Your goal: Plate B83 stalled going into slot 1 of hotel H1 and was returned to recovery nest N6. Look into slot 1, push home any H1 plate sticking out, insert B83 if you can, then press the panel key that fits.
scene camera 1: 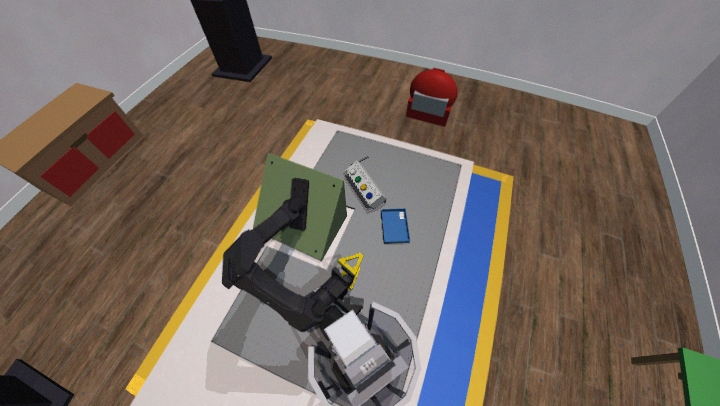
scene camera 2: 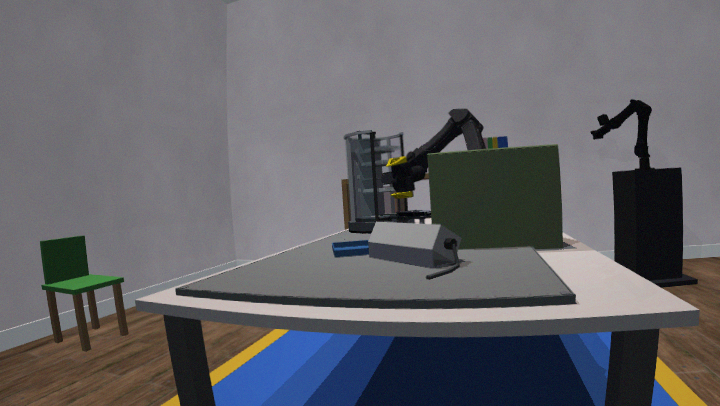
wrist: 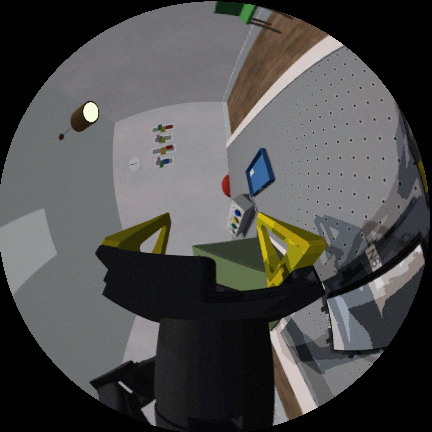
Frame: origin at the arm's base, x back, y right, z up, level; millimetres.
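Seen in the pictures: gripper, fingertip midpoint: (scene camera 1: 360,260) (scene camera 2: 389,180) (wrist: 213,216); arm's base, link origin: (scene camera 1: 299,204) (scene camera 2: 487,190).
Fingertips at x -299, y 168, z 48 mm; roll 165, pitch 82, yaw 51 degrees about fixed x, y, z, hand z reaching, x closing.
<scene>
Pixels of each thing's top centre, then the offset from my fingertips to it. "pt": a spot on its surface instead. Level surfaces: height alone.
- N6 label, surface spot: (wrist: 373,257) pt dx +27, dy +114, dz -127 mm
- key panel, top centre: (scene camera 2: 411,222) (scene camera 1: 365,178) (wrist: 228,218) dx +101, dy -403, dz -104 mm
- blue tray, top centre: (scene camera 2: 352,244) (wrist: 254,174) (scene camera 1: 395,224) dx -74, dy -257, dz -170 mm
- grey perforated board, surface height: dz -187 mm
- cable, surface spot: (scene camera 2: 443,272) pt dx +172, dy -568, dz -183 mm
My gripper (scene camera 1: 351,270) (scene camera 2: 399,178) (wrist: 213,216) is open and empty, its yellow fingers raised above the board beside the hotel. Hotel H1 (scene camera 1: 351,335) (scene camera 2: 363,181) is a tall grey and clear-walled tower; its slot 1 cannot be made out. The N6 label (wrist: 373,257) shows on a dark frame at the right of the wrist view. A pale, streaked surface (wrist: 375,305) lies beside it; I cannot tell whether it is plate B83. No H1 plate sticking out can be made out. The key panel (scene camera 1: 364,186) (scene camera 2: 410,243) (wrist: 241,215) has white, green, yellow and blue keys; its keys face away in scene camera 2.
A blue tray (scene camera 1: 394,226) (scene camera 2: 350,248) (wrist: 260,172) lies near the panel on the grey perforated board (scene camera 1: 428,191) (scene camera 2: 312,284) (wrist: 325,130). A large green block (scene camera 1: 322,201) (scene camera 2: 496,196) (wrist: 230,265) stands beside the arm. A cable (scene camera 2: 443,272) leaves the panel's end.
</scene>
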